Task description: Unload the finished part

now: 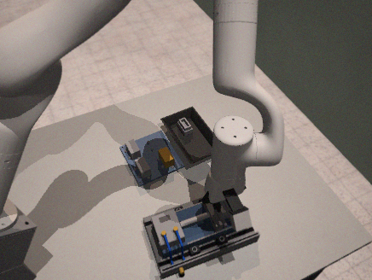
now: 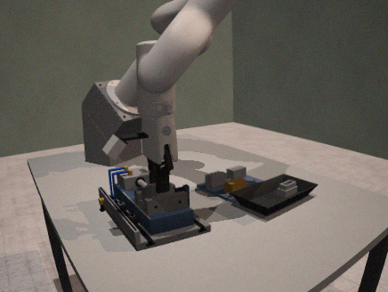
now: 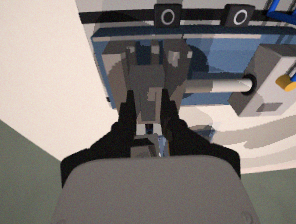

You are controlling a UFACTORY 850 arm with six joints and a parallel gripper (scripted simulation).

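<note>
Now: the blue vise 8 cm below my hand, 7 cm behind it and 1 cm to the right of it. Also, from my hand: blue plate 31 cm to the left, 15 cm behind, 12 cm below; then orange block 27 cm to the left, 11 cm behind, 10 cm below.
</note>
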